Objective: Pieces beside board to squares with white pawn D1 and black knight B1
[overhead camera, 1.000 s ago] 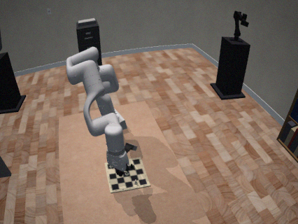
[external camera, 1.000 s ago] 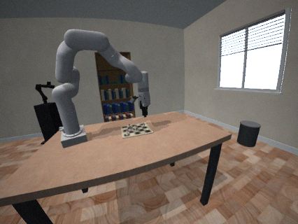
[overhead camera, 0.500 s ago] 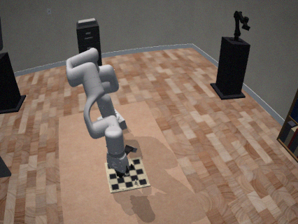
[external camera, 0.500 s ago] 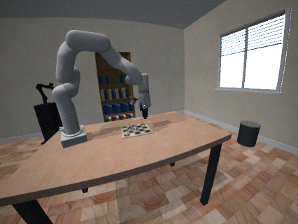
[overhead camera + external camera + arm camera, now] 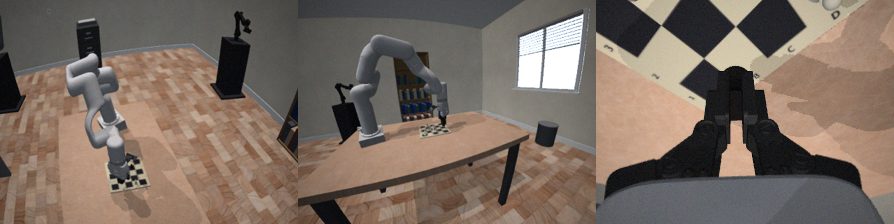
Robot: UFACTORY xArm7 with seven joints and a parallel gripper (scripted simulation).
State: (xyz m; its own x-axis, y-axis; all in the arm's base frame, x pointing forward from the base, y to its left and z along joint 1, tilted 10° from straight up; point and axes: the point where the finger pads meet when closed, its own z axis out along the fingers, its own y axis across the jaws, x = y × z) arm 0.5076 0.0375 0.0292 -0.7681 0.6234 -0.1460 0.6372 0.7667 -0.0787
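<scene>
My hand is 80 mm past the chessboard, 30 mm to the right of it and 60 mm above it. From my hand the other things lie so: black knight: 20 mm below.
</scene>
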